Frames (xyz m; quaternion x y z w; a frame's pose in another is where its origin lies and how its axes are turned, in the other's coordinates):
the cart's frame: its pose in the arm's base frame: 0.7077 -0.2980 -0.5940 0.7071 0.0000 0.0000 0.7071
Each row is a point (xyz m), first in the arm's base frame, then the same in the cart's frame.
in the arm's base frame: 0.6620 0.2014 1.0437
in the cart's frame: -0.0457 1.6377 -0.4994
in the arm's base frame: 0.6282 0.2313 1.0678
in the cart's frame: -0.0795 1.6618 -0.5293
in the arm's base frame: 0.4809 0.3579 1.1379
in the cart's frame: -0.2268 1.7319 -0.6559
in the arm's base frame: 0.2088 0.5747 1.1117
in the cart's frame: -0.4989 1.7057 -0.8727
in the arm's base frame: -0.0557 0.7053 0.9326
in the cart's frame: -0.7634 1.5266 -1.0033
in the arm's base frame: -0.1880 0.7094 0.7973
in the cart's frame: -0.8957 1.3913 -1.0074
